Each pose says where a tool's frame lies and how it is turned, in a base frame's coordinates. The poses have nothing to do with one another.
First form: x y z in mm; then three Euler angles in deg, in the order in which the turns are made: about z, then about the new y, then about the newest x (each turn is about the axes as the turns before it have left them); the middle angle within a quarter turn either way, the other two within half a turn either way.
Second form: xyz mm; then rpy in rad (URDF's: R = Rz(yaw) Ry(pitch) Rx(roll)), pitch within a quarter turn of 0, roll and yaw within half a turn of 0. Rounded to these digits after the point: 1 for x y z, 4 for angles.
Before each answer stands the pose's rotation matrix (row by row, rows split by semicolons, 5 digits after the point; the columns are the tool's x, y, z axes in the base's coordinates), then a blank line. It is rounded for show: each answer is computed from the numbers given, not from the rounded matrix.
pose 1, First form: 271.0 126.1 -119.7 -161.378 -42.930 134.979
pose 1, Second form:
-0.69385 0.23085 -0.68211; -0.23380 0.82369 0.51660; 0.68110 0.51792 -0.51754

271.0 126.1 -119.7 2.3558 -0.7493 -2.8166
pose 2, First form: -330.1 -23.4 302.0 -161.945 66.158 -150.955
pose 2, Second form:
-0.38431 0.15125 0.91073; -0.12528 0.96882 -0.21376; -0.91466 -0.19625 -0.35338

-330.1 -23.4 302.0 -2.6347 1.1547 -2.8265
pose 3, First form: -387.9 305.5 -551.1 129.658 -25.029 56.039
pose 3, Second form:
-0.57827 -0.20612 0.78938; 0.69757 -0.62667 0.34738; 0.42308 0.75153 0.50617

-387.9 305.5 -551.1 0.9781 -0.4368 2.2630
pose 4, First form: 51.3 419.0 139.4 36.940 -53.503 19.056
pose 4, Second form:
0.47539 -0.77782 -0.41109; 0.35745 0.59773 -0.71760; 0.80389 0.19419 0.56219

51.3 419.0 139.4 0.3326 -0.9338 0.6447
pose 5, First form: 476.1 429.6 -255.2 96.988 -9.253 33.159
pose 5, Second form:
-0.12008 -0.82024 0.55928; 0.97966 -0.18915 -0.06707; 0.16079 0.53985 0.82626

476.1 429.6 -255.2 0.5787 -0.1615 1.6928
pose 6, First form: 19.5 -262.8 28.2 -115.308 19.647 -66.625
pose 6, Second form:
-0.40260 0.49060 0.77280; -0.85139 0.10940 -0.51299; -0.33622 -0.86449 0.37365

19.5 -262.8 28.2 -1.1628 0.3429 -2.0125
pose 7, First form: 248.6 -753.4 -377.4 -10.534 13.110 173.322
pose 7, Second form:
0.95752 -0.15565 -0.24275; -0.17805 -0.98130 -0.07314; -0.22682 0.11326 -0.96733

248.6 -753.4 -377.4 3.0250 0.2288 -0.1839
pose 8, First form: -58.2 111.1 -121.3 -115.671 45.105 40.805
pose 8, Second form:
-0.30576 0.48168 -0.82128; -0.63614 -0.74515 -0.20020; -0.70840 0.46124 0.53425

-58.2 111.1 -121.3 0.7122 0.7872 -2.0188
